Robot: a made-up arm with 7 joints. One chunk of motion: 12 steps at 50 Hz.
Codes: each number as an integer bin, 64 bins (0 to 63) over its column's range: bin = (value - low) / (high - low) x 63, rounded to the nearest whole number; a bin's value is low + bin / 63 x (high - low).
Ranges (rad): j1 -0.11..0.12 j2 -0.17..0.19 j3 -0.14..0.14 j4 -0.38..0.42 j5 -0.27..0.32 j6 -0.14..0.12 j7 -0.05..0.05
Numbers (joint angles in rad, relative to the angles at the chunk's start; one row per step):
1: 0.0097 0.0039 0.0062 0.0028 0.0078 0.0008 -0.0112
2: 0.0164 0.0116 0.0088 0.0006 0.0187 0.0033 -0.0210
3: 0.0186 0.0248 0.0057 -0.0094 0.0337 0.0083 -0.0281
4: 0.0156 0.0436 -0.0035 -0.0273 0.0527 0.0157 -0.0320
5: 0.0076 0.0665 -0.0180 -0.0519 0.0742 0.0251 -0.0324
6: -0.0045 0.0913 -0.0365 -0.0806 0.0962 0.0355 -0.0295
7: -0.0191 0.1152 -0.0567 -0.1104 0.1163 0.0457 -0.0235
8: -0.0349 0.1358 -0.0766 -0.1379 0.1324 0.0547 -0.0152
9: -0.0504 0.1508 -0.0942 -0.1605 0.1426 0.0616 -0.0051
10: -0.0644 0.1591 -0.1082 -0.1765 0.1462 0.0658 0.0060
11: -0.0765 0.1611 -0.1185 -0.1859 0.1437 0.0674 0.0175
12: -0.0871 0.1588 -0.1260 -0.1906 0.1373 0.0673 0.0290
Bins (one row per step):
1: 33 30 33 30 30 34 24
2: 35 32 33 30 31 35 18
3: 35 34 33 29 32 36 14
4: 34 37 31 28 34 38 11
5: 32 41 27 26 37 40 11
6: 29 46 23 24 39 43 13
7: 25 50 19 21 41 45 17
8: 21 54 14 19 43 47 22
9: 16 56 10 17 44 49 28
10: 12 58 7 16 44 50 35
11: 9 58 5 15 44 50 43
12: 6 58 3 15 43 50 50

